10 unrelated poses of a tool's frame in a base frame.
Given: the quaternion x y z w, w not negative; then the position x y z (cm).
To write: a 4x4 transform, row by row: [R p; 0 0 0 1], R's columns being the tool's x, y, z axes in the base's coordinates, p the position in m. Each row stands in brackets. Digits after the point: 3 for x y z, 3 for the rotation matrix.
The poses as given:
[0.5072 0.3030 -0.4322 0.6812 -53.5 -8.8 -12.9]
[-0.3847 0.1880 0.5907 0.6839 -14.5 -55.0 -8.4]
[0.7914 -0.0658 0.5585 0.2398 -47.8 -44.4 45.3]
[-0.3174 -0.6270 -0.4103 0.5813 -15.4 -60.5 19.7]
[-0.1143 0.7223 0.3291 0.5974 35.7 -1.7 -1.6]
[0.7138 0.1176 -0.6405 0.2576 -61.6 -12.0 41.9]
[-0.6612 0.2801 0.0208 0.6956 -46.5 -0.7 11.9]
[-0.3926 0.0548 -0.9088 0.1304 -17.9 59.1 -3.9]
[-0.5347 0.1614 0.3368 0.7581 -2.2 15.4 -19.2]
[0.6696 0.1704 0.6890 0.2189 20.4 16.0 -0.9]
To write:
[[0.443 0.896 -0.026 -0.535], [-0.281 0.112 -0.953 -0.088], [-0.851 0.429 0.302 -0.129], [0 0 0 1]]
[[0.231 -0.953 -0.197 -0.145], [0.663 0.006 0.748 -0.550], [-0.712 -0.304 0.633 -0.084], [0 0 0 1]]
[[0.368 -0.372 0.852 -0.478], [0.164 -0.876 -0.453 -0.444], [0.915 0.306 -0.261 0.453], [0 0 0 1]]
[[-0.123 0.875 -0.468 -0.154], [-0.079 0.462 0.883 -0.605], [0.989 0.145 0.012 0.197], [0 0 0 1]]
[[-0.260 -0.558 0.788 0.357], [0.228 0.757 0.612 -0.017], [-0.938 0.339 -0.070 -0.016], [0 0 0 1]]
[[0.152 0.498 -0.854 -0.616], [-0.162 -0.840 -0.518 -0.120], [-0.975 0.217 -0.047 0.419], [0 0 0 1]]
[[0.842 -0.399 0.362 -0.465], [-0.341 0.125 0.932 -0.007], [-0.417 -0.908 -0.031 0.119], [0 0 0 1]]
[[-0.658 0.194 0.728 -0.179], [-0.280 -0.960 0.003 0.591], [0.699 -0.202 0.686 -0.039], [0 0 0 1]]
[[0.721 -0.683 -0.115 -0.022], [0.338 0.201 0.919 0.154], [-0.605 -0.702 0.376 -0.192], [0 0 0 1]]
[[-0.007 -0.073 0.997 0.204], [0.530 -0.846 -0.058 0.160], [0.848 0.528 0.045 -0.009], [0 0 0 1]]

